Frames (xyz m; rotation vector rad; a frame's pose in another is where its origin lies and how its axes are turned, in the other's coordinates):
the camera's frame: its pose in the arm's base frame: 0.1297 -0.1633 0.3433 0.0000 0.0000 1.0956
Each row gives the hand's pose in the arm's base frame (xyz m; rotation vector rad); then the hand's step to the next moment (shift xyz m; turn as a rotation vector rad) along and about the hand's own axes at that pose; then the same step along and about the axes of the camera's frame.
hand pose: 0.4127 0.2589 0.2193 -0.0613 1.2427 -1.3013
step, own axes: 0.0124 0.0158 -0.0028 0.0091 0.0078 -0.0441
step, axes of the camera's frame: 0.0011 -0.0061 -0.0193 0.0066 0.0346 -0.0291
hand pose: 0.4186 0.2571 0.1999 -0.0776 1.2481 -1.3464
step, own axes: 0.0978 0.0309 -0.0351 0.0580 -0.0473 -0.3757
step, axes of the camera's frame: -0.0509 0.0067 -0.0955 0.0039 0.3481 -0.1599
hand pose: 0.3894 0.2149 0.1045 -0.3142 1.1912 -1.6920
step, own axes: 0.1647 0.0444 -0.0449 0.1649 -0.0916 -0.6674
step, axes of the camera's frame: -0.1368 0.0212 -0.1093 -0.0537 0.6244 -0.2971
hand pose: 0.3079 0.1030 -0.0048 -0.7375 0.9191 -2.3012
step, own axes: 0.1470 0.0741 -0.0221 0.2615 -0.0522 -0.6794
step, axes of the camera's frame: -0.1620 0.0250 -0.0267 -0.1564 0.6438 -0.3063
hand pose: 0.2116 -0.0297 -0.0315 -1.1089 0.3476 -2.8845
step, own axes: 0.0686 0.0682 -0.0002 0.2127 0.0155 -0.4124
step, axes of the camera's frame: -0.0907 0.0148 0.0301 -0.1605 0.4049 -0.1607
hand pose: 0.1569 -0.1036 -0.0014 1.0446 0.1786 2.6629
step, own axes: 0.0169 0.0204 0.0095 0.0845 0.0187 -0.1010
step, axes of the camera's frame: -0.0171 0.0020 0.0222 -0.0552 0.1200 -0.0152
